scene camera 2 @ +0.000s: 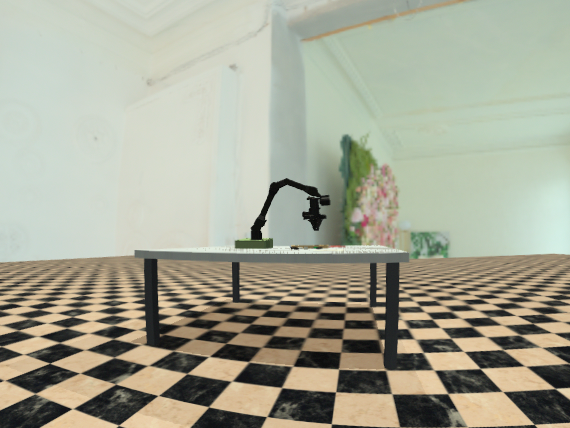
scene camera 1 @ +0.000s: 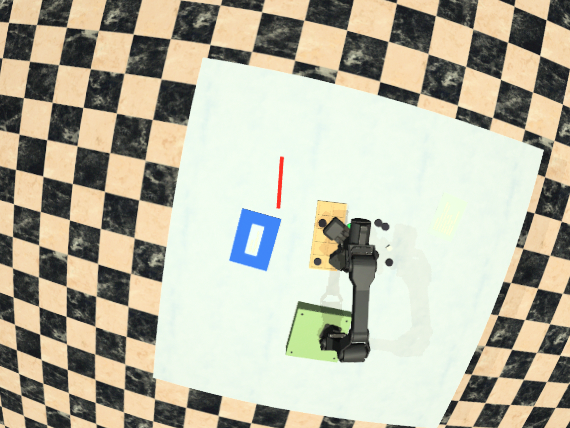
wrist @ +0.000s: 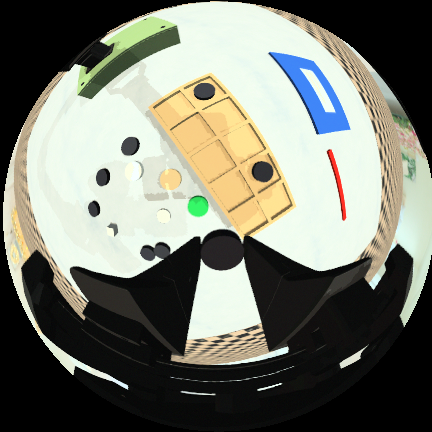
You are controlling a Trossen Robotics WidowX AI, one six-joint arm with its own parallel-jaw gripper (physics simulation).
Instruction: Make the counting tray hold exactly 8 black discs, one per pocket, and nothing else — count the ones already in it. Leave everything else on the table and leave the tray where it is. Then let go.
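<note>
The tan counting tray (scene camera 1: 331, 208) (wrist: 213, 156) has two columns of pockets. One black disc (scene camera 1: 317, 261) (wrist: 204, 91) lies in an end pocket, and another black disc (scene camera 1: 322, 223) (wrist: 262, 171) lies in the same column near the other end. My gripper (scene camera 2: 316, 229) (wrist: 221, 241) is shut on a black disc (wrist: 222, 252), held well above the table. In scene camera 1 the arm hides the fingertips and part of the tray. Loose black discs lie beside the tray: one (wrist: 130, 146), a second (wrist: 102, 177), a third (wrist: 94, 208), and a close pair (scene camera 1: 381, 224) (wrist: 162, 250).
Beside the tray lie a green disc (wrist: 198, 206), an orange disc (wrist: 170, 179), a white disc (wrist: 134, 171), a cream disc (wrist: 163, 216) and a small cube (wrist: 112, 230). A blue frame (scene camera 1: 237, 240) (wrist: 332, 126) and a red bar (scene camera 1: 280, 182) (wrist: 337, 185) lie across the tray.
</note>
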